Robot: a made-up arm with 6 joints. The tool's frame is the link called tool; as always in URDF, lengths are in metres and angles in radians.
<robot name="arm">
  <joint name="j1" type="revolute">
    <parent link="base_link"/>
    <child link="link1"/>
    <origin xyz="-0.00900 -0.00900 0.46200"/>
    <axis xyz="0 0 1"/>
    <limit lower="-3.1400" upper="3.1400" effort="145" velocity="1"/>
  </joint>
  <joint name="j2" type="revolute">
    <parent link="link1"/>
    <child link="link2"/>
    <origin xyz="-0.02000 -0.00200 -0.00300" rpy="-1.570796 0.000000 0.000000"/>
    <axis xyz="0 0 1"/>
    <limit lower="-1.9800" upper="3.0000" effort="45" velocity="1.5"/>
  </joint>
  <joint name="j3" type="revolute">
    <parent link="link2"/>
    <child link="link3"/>
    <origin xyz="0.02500 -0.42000 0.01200" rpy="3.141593 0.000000 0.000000"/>
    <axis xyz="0 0 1"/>
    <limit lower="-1.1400" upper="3.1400" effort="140" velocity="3.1"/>
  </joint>
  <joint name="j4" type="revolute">
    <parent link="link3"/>
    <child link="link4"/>
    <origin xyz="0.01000 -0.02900 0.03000" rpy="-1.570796 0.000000 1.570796"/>
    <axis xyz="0 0 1"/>
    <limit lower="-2.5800" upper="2.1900" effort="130" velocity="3.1"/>
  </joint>
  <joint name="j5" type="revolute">
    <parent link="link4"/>
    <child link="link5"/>
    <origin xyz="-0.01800 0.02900 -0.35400" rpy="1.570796 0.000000 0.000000"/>
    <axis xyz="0 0 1"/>
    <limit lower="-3.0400" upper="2.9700" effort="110" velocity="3.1"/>
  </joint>
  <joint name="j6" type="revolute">
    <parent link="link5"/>
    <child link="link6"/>
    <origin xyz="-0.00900 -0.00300 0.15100" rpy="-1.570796 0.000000 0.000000"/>
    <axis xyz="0 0 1"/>
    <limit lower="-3.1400" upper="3.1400" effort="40" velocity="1.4"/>
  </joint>
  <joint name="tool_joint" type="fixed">
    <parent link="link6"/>
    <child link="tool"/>
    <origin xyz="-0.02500 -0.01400 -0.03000" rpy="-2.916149 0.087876 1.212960"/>
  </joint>
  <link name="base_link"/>
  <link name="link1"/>
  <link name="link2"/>
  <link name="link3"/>
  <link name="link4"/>
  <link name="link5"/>
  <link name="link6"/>
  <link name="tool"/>
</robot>
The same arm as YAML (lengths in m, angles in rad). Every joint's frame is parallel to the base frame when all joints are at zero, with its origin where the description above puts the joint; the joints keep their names.
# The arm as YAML. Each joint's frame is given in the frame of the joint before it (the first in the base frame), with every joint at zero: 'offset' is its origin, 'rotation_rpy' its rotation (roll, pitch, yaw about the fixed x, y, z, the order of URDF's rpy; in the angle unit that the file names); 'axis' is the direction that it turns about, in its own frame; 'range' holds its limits. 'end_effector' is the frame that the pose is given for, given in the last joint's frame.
length_unit: m
angle_unit: rad
chain:
  - id: j1
    offset: [-0.009, -0.009, 0.462]
    rotation_rpy: [0.0, 0.0, 0.0]
    axis: [0.0, 0.0, 1.0]
    range: [-3.14, 3.14]
  - id: j2
    offset: [-0.02, -0.002, -0.003]
    rotation_rpy: [0.0, 0.0, 0.0]
    axis: [0.0, 1.0, 0.0]
    range: [-1.98, 3.0]
  - id: j3
    offset: [0.025, 0.012, 0.42]
    rotation_rpy: [0.0, 0.0, 0.0]
    axis: [0.0, -1.0, 0.0]
    range: [-1.14, 3.14]
  - id: j4
    offset: [0.01, -0.03, -0.029]
    rotation_rpy: [0.0, 0.0, 0.0]
    axis: [-1.0, 0.0, 0.0]
    range: [-2.58, 2.19]
  - id: j5
    offset: [0.354, 0.029, -0.018]
    rotation_rpy: [0.0, 0.0, 0.0]
    axis: [0.0, -1.0, 0.0]
    range: [-3.04, 2.97]
  - id: j6
    offset: [0.003, -0.151, -0.009]
    rotation_rpy: [0.0, 0.0, 0.0]
    axis: [-1.0, 0.0, 0.0]
    range: [-3.14, 3.14]
end_effector:
  offset: [0.03, -0.014, -0.025]
  rotation_rpy: [1.829, -0.3564, 1.477]

